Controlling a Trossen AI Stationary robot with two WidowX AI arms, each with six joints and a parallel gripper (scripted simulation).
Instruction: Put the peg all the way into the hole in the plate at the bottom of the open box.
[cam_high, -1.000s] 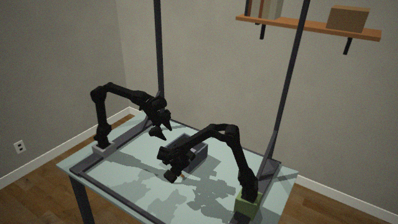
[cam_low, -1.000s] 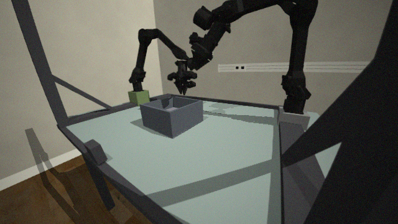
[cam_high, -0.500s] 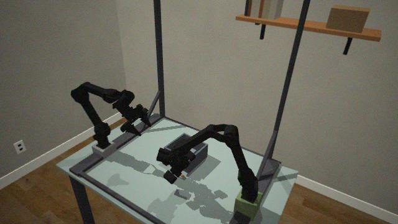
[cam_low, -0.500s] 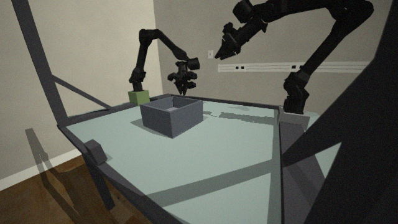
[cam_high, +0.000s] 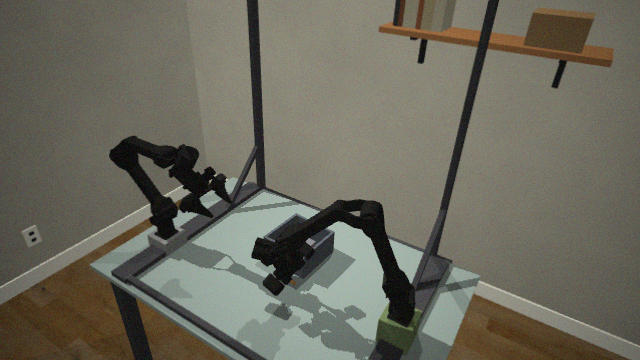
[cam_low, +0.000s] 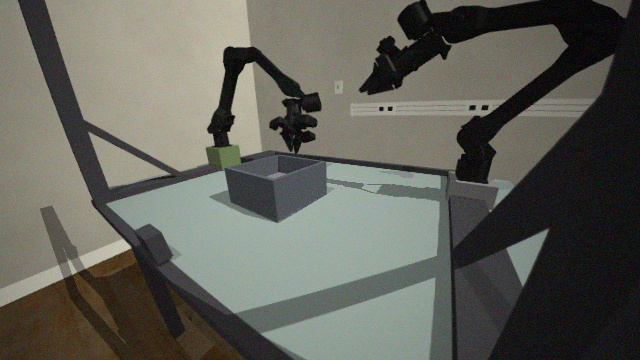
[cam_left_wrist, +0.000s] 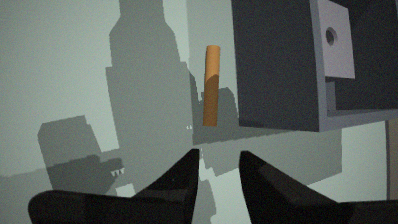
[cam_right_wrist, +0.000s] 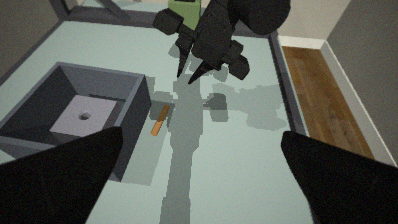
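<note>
Now: left hand 110 mm above the orange peg, 70 mm past it and 50 mm to the left of it. Round my left hand: grey box: 210 mm behind, 90 mm below, 70 mm to the right; then pale plate: 210 mm behind, 80 mm below, 70 mm to the right.
</note>
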